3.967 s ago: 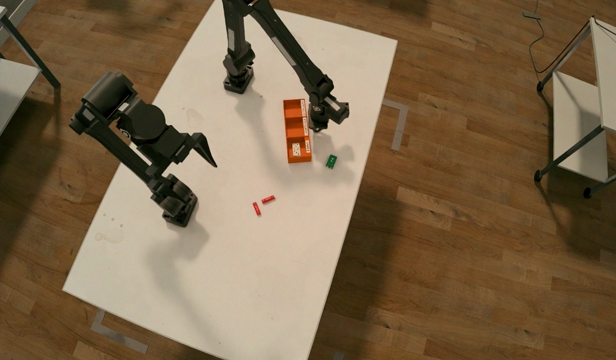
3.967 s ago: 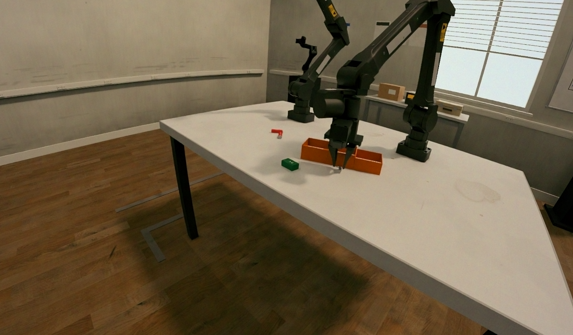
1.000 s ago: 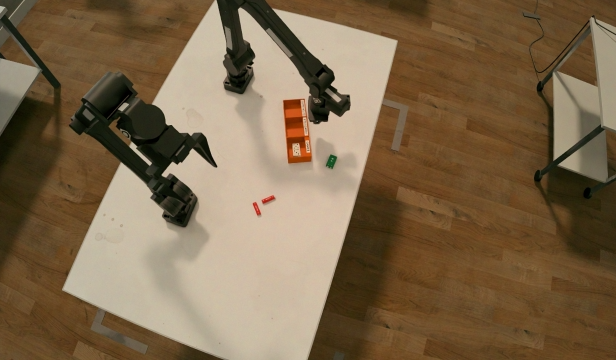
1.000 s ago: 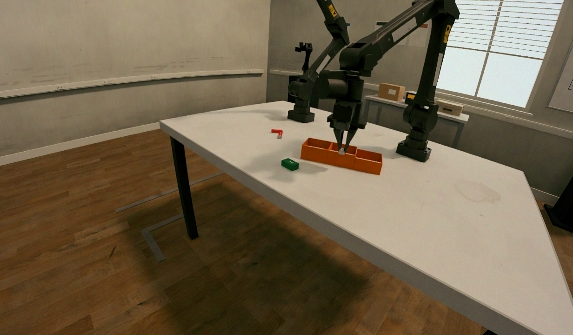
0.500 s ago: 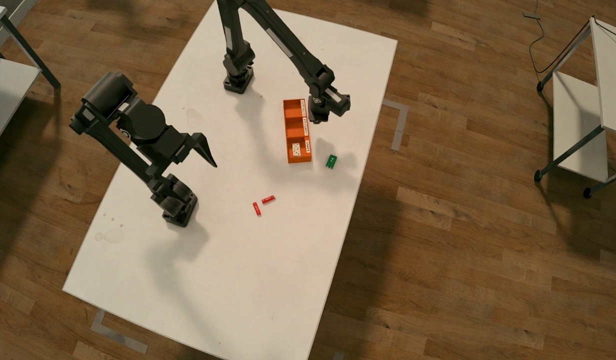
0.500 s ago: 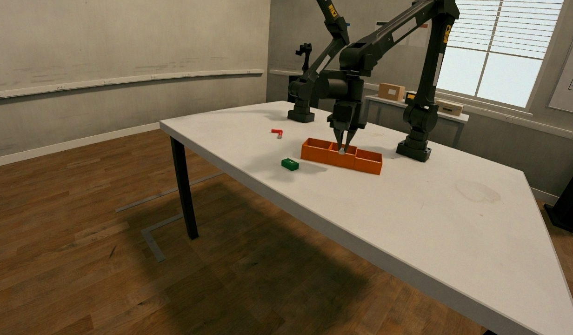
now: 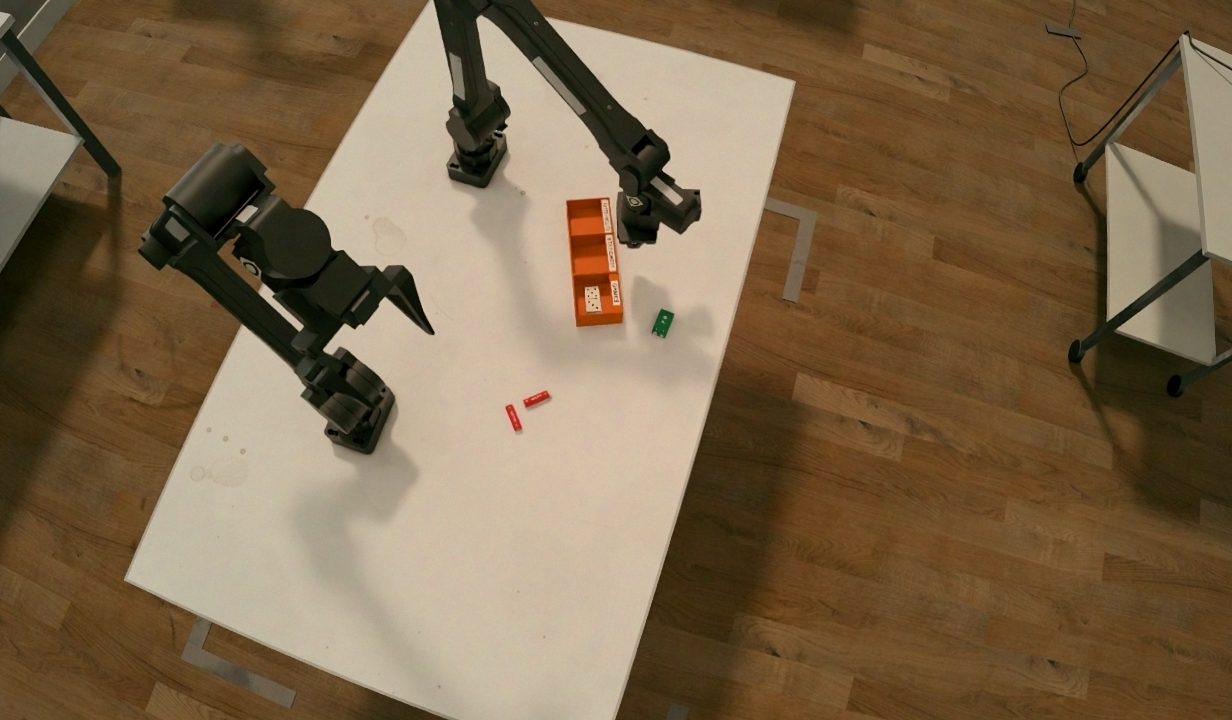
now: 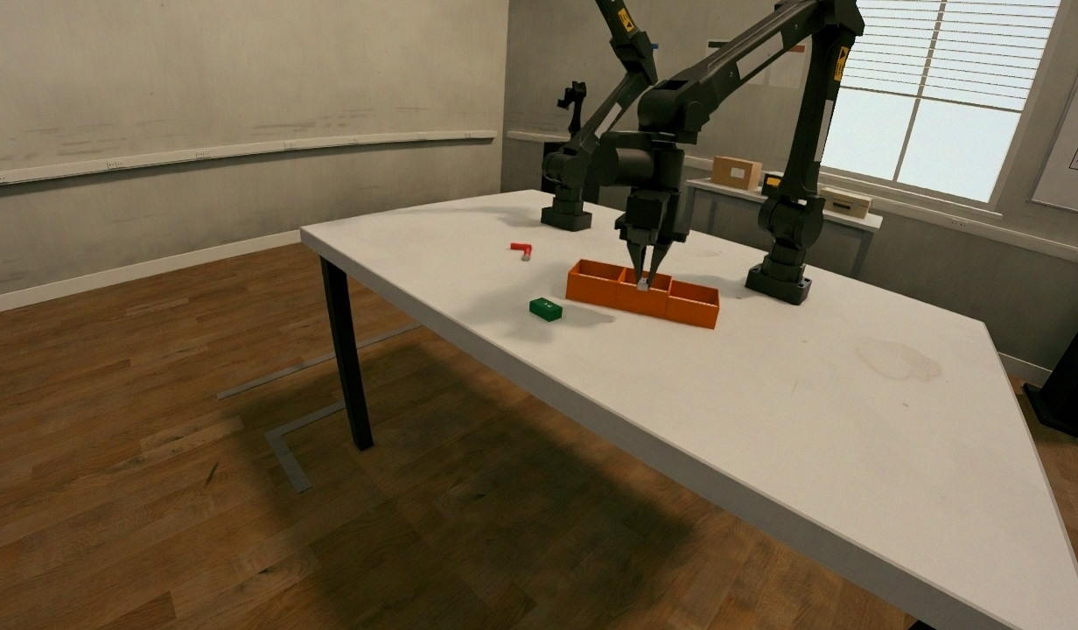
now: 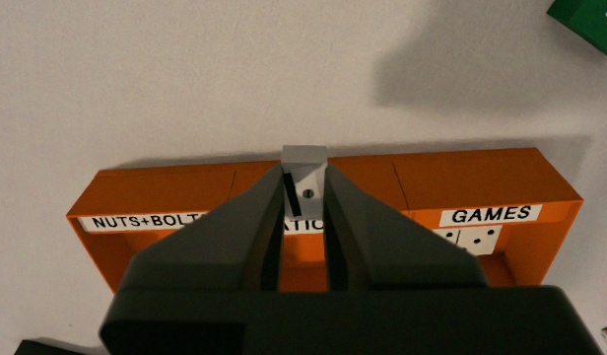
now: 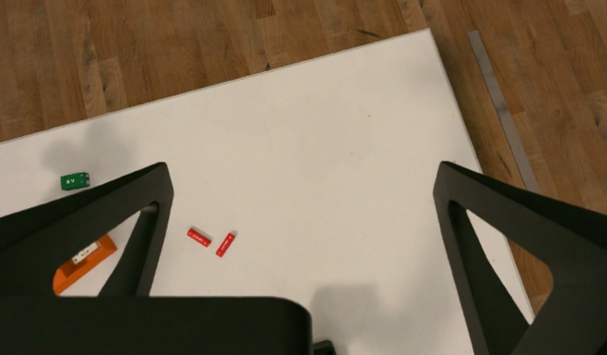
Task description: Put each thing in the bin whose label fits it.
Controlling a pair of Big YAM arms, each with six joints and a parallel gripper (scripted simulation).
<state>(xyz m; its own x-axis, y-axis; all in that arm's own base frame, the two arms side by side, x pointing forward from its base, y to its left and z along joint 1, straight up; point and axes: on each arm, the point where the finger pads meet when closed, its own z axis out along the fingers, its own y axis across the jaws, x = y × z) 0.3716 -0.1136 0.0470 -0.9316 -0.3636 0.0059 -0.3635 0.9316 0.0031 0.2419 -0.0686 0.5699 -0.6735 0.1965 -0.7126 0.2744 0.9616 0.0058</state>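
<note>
The orange three-compartment bin lies 70 mm behind my left hand, 30 mm to the right of it and 50 mm below it. From my left hand the other things lie so: white sharpener-like block (right at my left hand).
</note>
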